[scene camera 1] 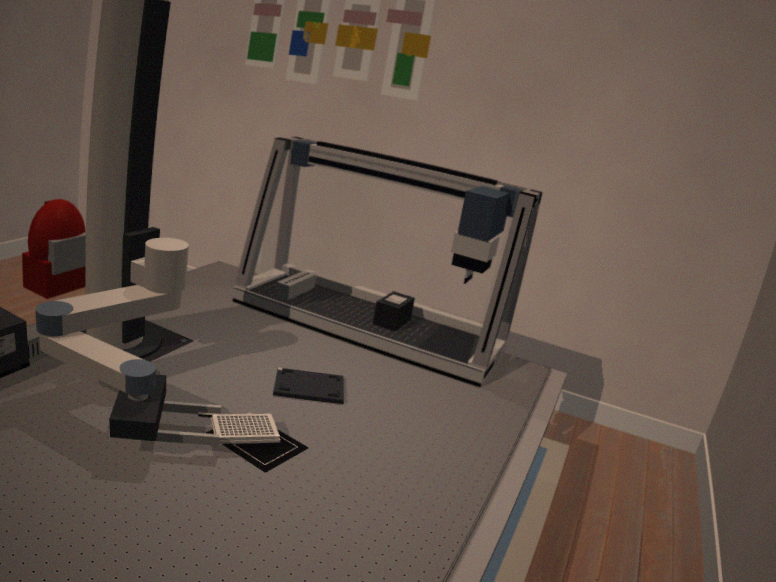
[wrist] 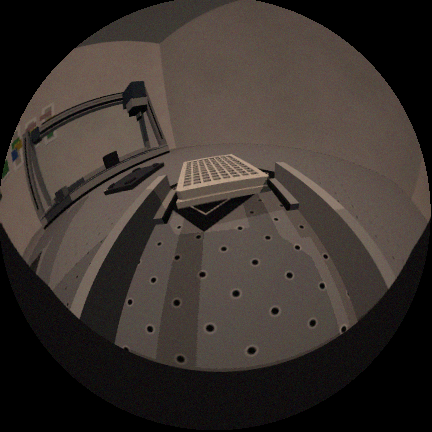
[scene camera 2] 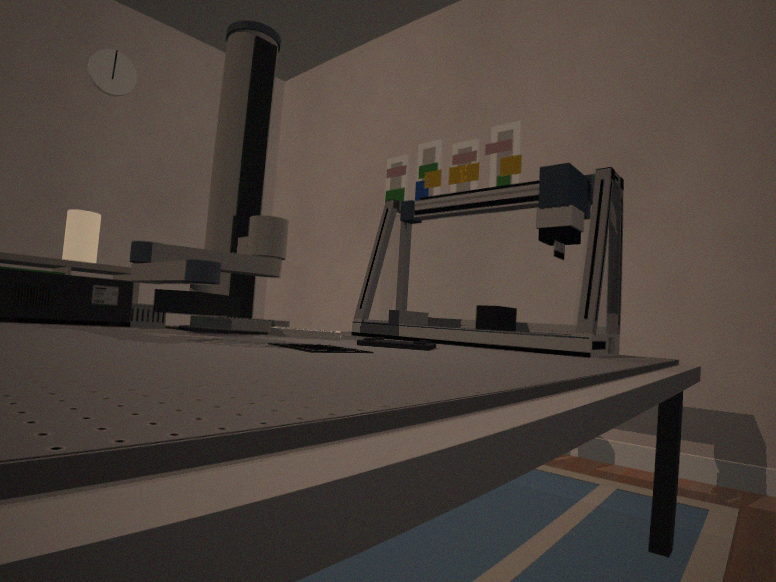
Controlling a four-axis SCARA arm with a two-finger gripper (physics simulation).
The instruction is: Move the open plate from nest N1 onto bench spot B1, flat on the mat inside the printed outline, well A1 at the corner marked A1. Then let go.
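Seen in the pictures: gripper, fingertip midpoint: point(scene camera 1: 220, 424) point(wrist: 221, 176) point(scene camera 2: 279, 326); arm's base at its link origin: point(scene camera 1: 114, 344).
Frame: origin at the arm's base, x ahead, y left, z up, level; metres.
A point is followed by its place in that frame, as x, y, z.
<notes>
The open plate point(scene camera 1: 244, 426) {0.516, -0.128, 0.044} point(scene camera 2: 307, 333) {0.549, -0.151, 0.040} point(wrist: 220, 172) {0.499, -0.148, 0.044}, pale with a grid of wells, is level between the fingertips. My gripper point(scene camera 1: 226, 424) {0.480, -0.162, 0.049} point(wrist: 221, 176) {0.480, -0.162, 0.049} is shut on it by two opposite sides. The plate hangs a little above the black mat point(scene camera 1: 266, 454) {0.582, -0.143, 0.015} point(scene camera 2: 322, 348) {0.559, -0.123, 0.015} point(wrist: 204, 223) {0.452, -0.158, 0.015} and covers part of it. The mat's thin pale outline is turned at an angle to the plate's sides; its near corner sticks out from under the plate in the wrist view. The A1 mark and well A1 cannot be made out. No nest label is readable.
A low dark rectangular holder point(scene camera 1: 309, 385) {0.511, 0.142, 0.025} point(scene camera 2: 396, 343) {0.542, 0.103, 0.023} point(wrist: 132, 179) {0.478, 0.082, 0.027} lies beside the mat. Behind it stands a gantry frame point(scene camera 1: 357, 338) {0.483, 0.450, 0.035} point(scene camera 2: 598, 263) {0.845, 0.504, 0.244} with a blue-grey head point(scene camera 1: 482, 213) {0.751, 0.465, 0.456} point(scene camera 2: 564, 187) {0.767, 0.465, 0.437} and a black block point(scene camera 1: 393, 311) {0.550, 0.515, 0.118} point(scene camera 2: 495, 317) {0.558, 0.515, 0.099} on its deck. A dark box point(scene camera 1: 9, 344) {-0.034, -0.301, 0.086} point(scene camera 2: 56, 297) {-0.035, -0.421, 0.074} is at the left.
</notes>
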